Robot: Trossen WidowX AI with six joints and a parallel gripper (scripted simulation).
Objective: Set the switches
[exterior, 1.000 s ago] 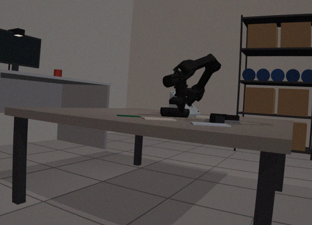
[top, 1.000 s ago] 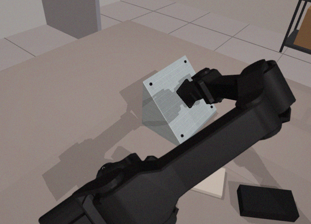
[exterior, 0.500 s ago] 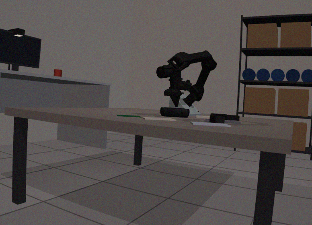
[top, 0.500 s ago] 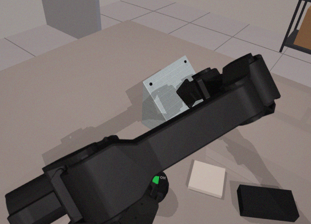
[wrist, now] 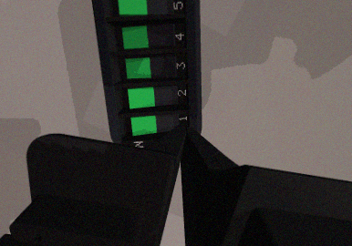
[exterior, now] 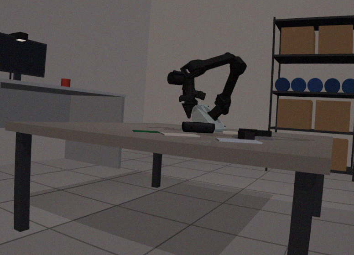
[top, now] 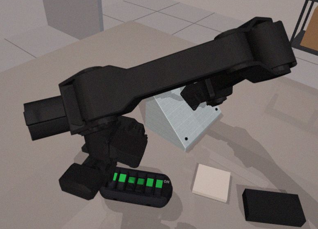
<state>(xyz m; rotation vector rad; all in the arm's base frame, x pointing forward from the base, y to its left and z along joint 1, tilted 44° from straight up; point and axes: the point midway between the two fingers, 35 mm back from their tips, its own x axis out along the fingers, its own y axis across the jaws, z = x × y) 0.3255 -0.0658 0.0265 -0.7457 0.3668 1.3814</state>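
The beige square tile lies 15 cm behind my gripper tip, 17 cm to the left of it and 6 cm below it. From my gripper tip the other things lie so: black block 16 cm behind, 31 cm to the left, 5 cm below; pale sheet 30 cm ahead, 29 cm to the left, 6 cm below; thin green strip 23 cm ahead, 11 cm to the right, 6 cm below.
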